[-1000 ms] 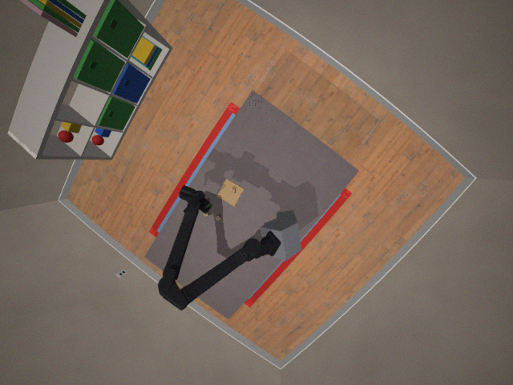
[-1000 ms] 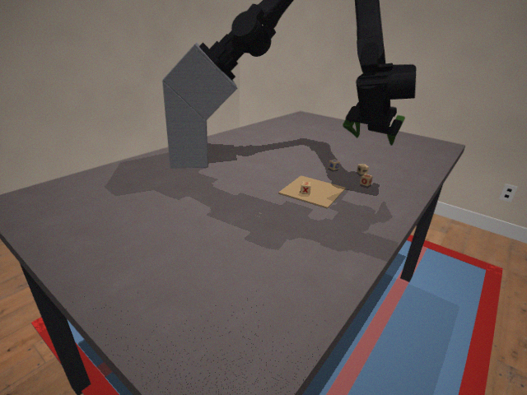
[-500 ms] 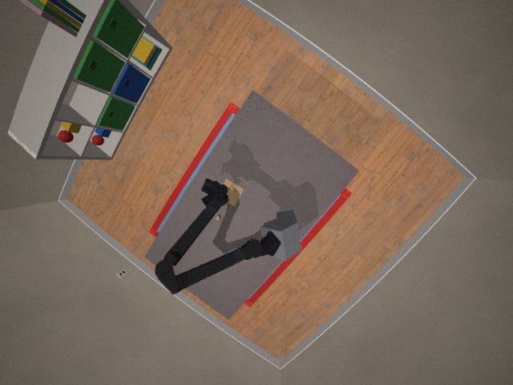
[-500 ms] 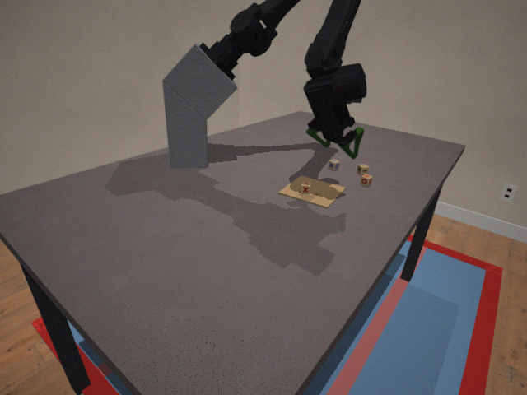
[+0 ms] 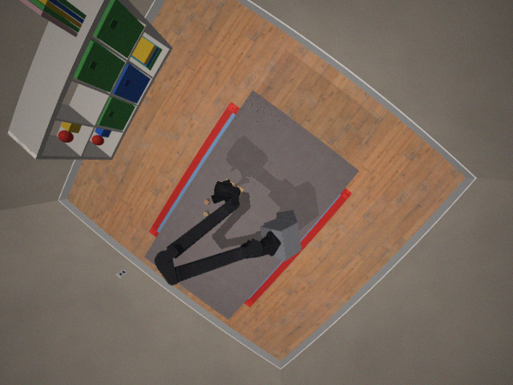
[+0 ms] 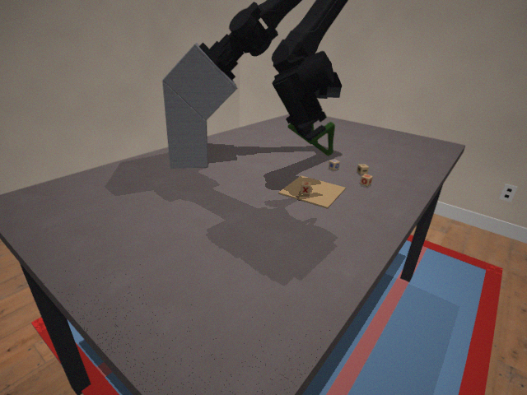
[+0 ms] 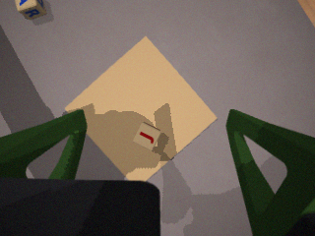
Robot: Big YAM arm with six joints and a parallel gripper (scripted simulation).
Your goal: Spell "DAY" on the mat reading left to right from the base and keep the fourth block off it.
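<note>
The wooden block lies 20 mm behind my hand, 10 mm to the right of it and 120 mm below it. The rest, counted from my hand: tan mat 10 mm behind, 10 mm to the left, 130 mm below.
</note>
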